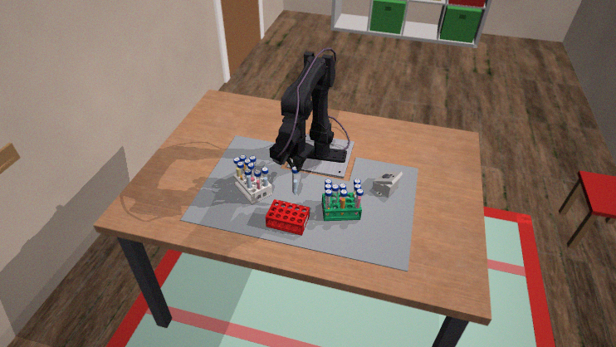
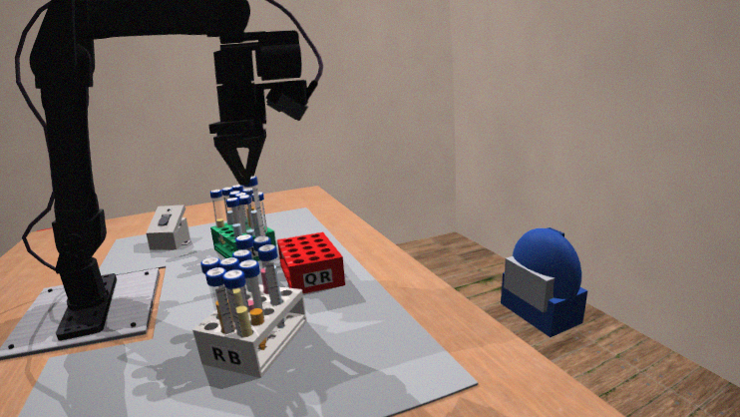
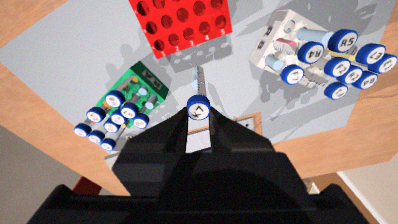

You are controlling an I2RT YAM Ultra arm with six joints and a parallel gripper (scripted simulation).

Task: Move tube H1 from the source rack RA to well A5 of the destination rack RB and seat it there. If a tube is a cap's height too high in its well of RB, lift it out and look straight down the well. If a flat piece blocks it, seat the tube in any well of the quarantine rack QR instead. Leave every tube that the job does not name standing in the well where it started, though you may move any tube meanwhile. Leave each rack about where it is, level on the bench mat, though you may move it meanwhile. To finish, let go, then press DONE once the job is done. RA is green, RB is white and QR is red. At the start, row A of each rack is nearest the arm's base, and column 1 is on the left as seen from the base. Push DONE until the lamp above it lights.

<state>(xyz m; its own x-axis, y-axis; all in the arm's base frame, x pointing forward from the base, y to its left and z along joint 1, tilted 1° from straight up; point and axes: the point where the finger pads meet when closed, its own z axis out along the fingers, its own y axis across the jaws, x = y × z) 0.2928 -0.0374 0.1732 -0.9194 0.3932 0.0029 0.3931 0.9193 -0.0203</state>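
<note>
Right now the clear tube is 1 cm ahead of my hand and 6 cm below it. From my hand the other things lie so: red rack QR 8 cm ahead, 1 cm to the right, 15 cm below; grey done button box 16 cm behind, 30 cm to the left, 13 cm below; white rack RB 4 cm behind, 17 cm to the right, 15 cm below.
</note>
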